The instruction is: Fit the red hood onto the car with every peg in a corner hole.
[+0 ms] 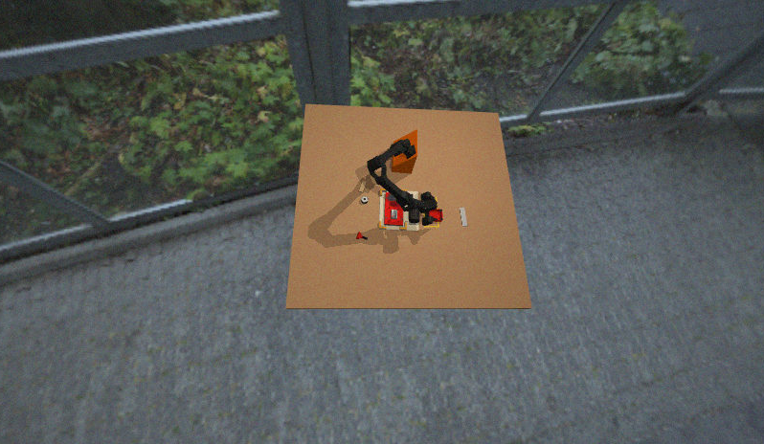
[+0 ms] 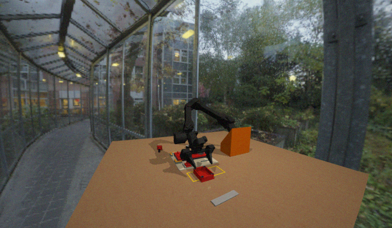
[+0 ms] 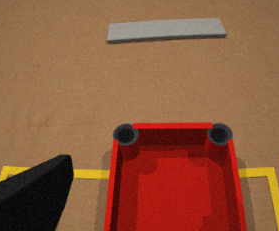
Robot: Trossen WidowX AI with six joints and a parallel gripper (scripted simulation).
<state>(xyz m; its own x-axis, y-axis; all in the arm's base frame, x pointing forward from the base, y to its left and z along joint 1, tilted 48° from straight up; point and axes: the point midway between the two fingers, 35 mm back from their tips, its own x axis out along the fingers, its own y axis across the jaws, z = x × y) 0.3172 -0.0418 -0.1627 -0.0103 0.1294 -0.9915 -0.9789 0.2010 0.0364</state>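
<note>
Now: the red hood 10 mm to the right of my gripper tip and 50 mm below it. From my gripper tip the other things lie so: grey engine block: 20 mm behind, 230 mm to the right, 30 mm below; then jig: 50 mm behind, 220 mm to the right, 50 mm below; then grey bar: 20 mm ahead, 170 mm to the left, 60 mm below.
</note>
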